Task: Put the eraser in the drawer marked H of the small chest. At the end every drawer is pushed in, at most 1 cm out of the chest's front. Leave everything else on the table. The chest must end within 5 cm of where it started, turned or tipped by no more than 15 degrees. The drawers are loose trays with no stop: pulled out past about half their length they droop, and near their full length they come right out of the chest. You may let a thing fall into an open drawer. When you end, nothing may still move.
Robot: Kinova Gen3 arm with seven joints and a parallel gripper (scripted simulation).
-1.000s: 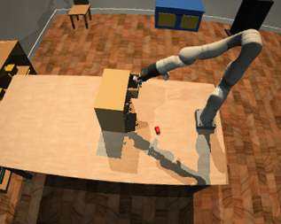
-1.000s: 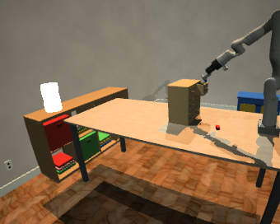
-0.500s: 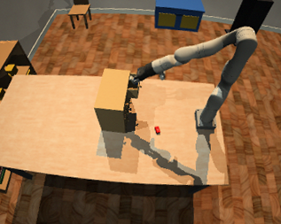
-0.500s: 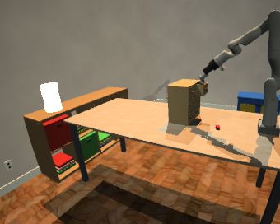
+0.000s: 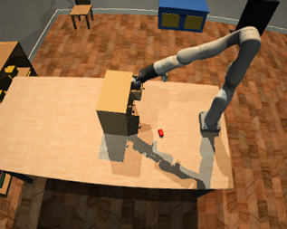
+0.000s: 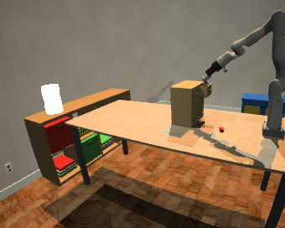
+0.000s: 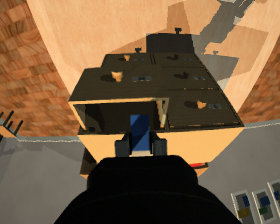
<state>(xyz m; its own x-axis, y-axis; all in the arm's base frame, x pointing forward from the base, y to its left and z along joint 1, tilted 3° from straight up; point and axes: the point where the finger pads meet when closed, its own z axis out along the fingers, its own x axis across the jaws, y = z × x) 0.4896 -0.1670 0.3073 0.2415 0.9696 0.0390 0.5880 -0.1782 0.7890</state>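
The blue-and-white eraser lies 1 cm ahead of my hand. From my hand the other things lie so: red block (33 cm below, 18 cm to the left, 14 cm behind).
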